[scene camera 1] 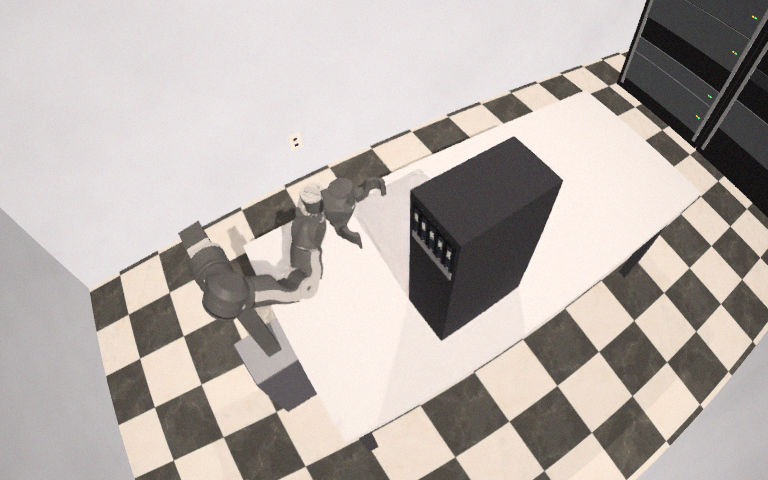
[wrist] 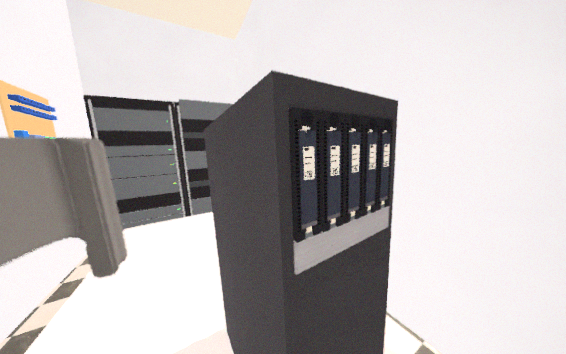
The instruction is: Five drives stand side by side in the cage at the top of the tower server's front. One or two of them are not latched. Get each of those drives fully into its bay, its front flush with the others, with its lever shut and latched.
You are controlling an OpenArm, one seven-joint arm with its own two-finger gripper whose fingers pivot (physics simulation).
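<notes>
The black tower server point(scene camera 1: 498, 198) point(wrist: 255, 210) stands upright on the white table. In the wrist view it is seen at an angle, with the cage in the upper part of its front. Five dark blue drives with white labels stand side by side there: the nearest drive point(wrist: 310, 195), the middle drive point(wrist: 354, 175) and the farthest drive point(wrist: 385, 175) among them. Their fronts look about in line and no lever visibly swings out; whether each is latched is too small to tell. My gripper point(scene camera 1: 372, 219) is wide open and empty, in front of the tower and apart from it. One finger shows at the wrist view's left.
The white table point(scene camera 1: 351, 362) extends around the tower. A silver strip point(wrist: 345, 240) runs below the drives. Server racks point(scene camera 1: 679, 62) point(wrist: 135, 165) stand beyond the table. An orange panel point(wrist: 27, 112) with blue parts is at the wrist view's left. A wall stands behind the arm.
</notes>
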